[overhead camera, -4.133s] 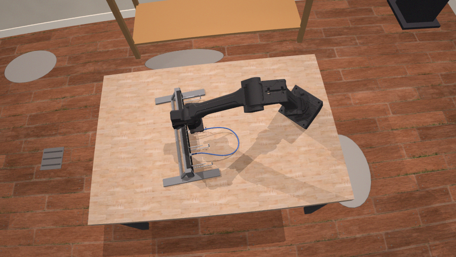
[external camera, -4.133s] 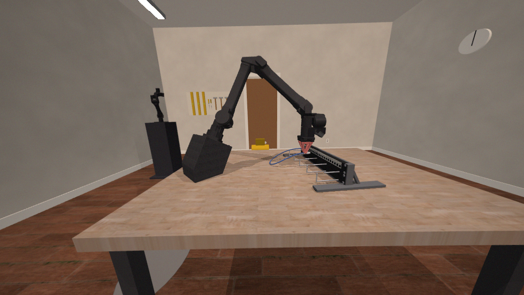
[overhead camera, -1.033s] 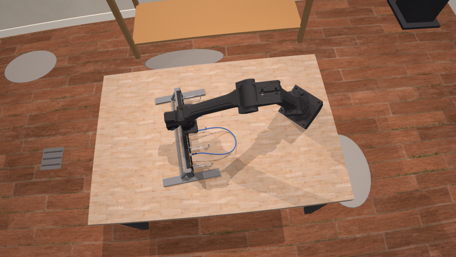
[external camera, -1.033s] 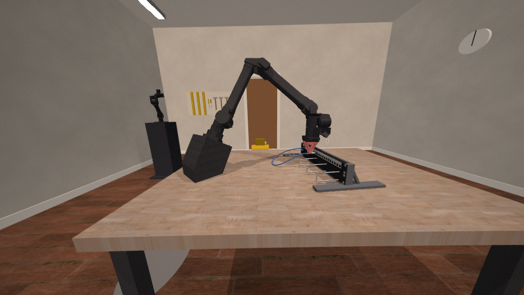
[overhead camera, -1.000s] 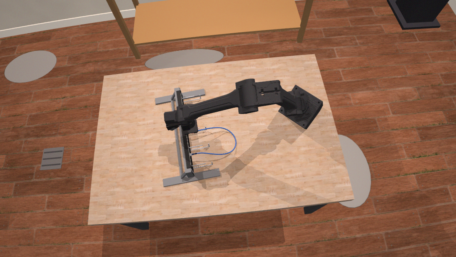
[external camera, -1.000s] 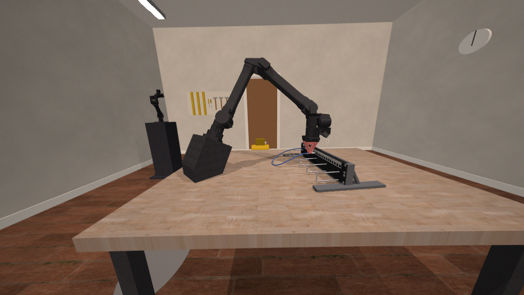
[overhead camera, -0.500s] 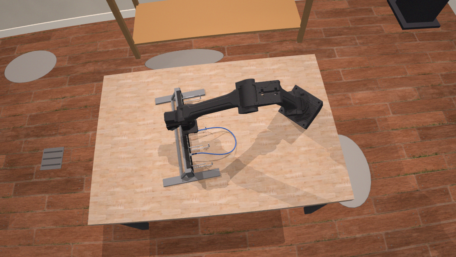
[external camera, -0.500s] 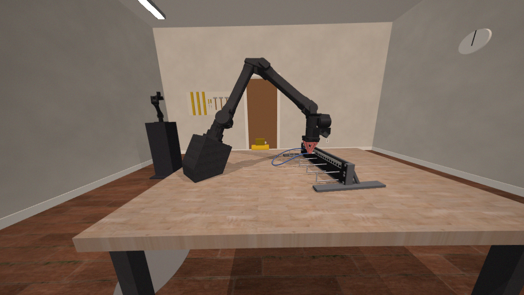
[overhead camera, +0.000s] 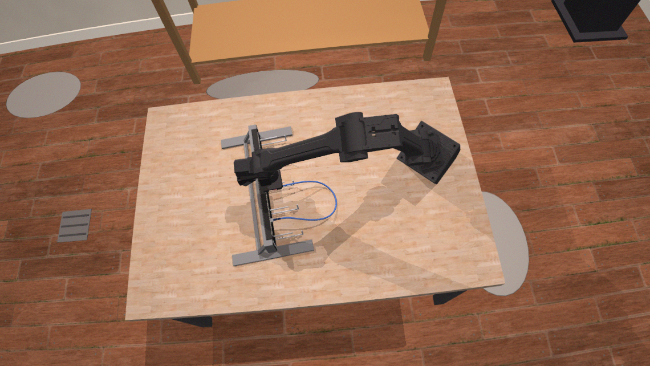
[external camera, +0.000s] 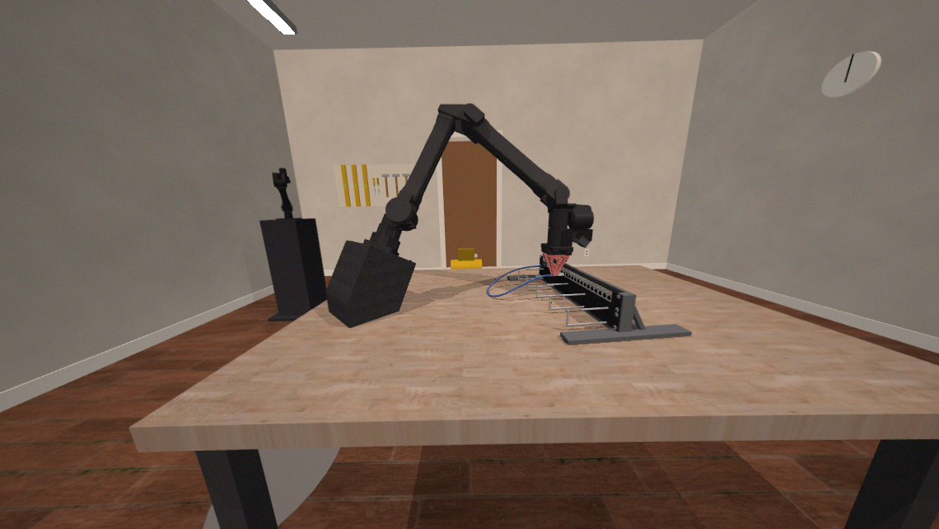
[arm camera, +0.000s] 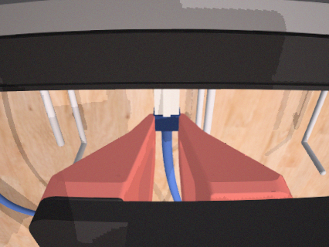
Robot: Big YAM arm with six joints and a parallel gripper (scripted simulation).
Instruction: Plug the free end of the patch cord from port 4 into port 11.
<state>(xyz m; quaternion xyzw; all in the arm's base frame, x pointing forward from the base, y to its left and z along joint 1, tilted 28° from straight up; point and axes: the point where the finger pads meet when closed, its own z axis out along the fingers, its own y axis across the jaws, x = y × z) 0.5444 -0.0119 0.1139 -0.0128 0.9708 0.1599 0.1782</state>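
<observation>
The white plug is 2 cm ahead of my hand.
</observation>
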